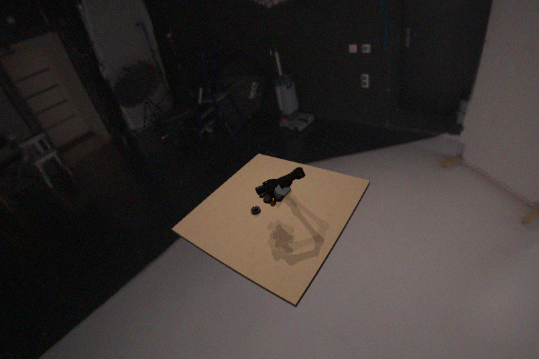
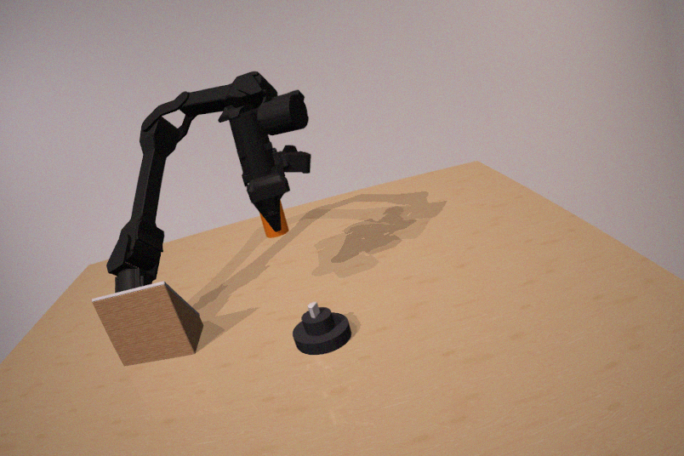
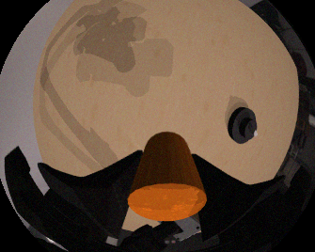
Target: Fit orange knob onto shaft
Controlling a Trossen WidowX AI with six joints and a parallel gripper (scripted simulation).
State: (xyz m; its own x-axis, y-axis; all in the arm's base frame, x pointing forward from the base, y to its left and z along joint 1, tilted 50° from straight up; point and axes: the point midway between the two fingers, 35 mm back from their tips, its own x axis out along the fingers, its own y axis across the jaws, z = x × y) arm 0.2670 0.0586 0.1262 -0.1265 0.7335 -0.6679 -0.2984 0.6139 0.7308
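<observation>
Right now my gripper tip is 60 mm short of the black round pedestal, 170 mm to the left of it and 100 mm above it. Round my gripper tip: orange knob: 30 mm above.
</observation>
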